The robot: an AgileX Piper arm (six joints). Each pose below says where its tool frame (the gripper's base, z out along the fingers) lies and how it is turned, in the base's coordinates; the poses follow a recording.
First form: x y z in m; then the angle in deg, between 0 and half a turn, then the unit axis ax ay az.
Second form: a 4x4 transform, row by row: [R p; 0 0 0 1], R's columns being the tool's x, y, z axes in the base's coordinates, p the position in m. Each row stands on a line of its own. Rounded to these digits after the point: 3 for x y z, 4 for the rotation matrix.
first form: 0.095 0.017 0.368 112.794 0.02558 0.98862 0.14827
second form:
-0.3865 -0.1016 0.9167 0.095
0.1718 0.9686 0.1798 0.017
-0.9061 0.2270 -0.3569 0.368
0 0 0 1

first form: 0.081 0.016 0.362 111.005 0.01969 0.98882 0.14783
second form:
-0.3579 -0.1116 0.9271 0.081
0.1645 0.9698 0.1802 0.016
-0.9192 0.2170 -0.3288 0.362
0 0 0 1

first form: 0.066 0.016 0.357 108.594 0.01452 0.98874 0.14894
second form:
-0.3186 -0.1222 0.9400 0.066
0.1601 0.9705 0.1805 0.016
-0.9343 0.2080 -0.2896 0.357
0 0 0 1

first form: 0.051 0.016 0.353 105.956 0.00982 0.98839 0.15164
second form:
-0.2748 -0.1334 0.9522 0.051
0.1582 0.9706 0.1816 0.016
-0.9484 0.2005 -0.2456 0.353
0 0 0 1

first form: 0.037 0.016 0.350 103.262 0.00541 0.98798 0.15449
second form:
-0.2294 -0.1438 0.9627 0.037
0.1569 0.9706 0.1824 0.016
-0.9606 0.1929 -0.2001 0.350
0 0 0 1

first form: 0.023 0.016 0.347 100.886 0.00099 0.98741 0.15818
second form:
-0.1889 -0.1542 0.9698 0.023
0.1565 0.9703 0.1847 0.016
-0.9695 0.1867 -0.1591 0.347
0 0 0 1

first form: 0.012 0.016 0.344 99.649 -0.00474 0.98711 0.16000
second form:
-0.1676 -0.1632 0.9723 0.012
0.1523 0.9701 0.1891 0.016
-0.9740 0.1797 -0.1377 0.344
0 0 0 1

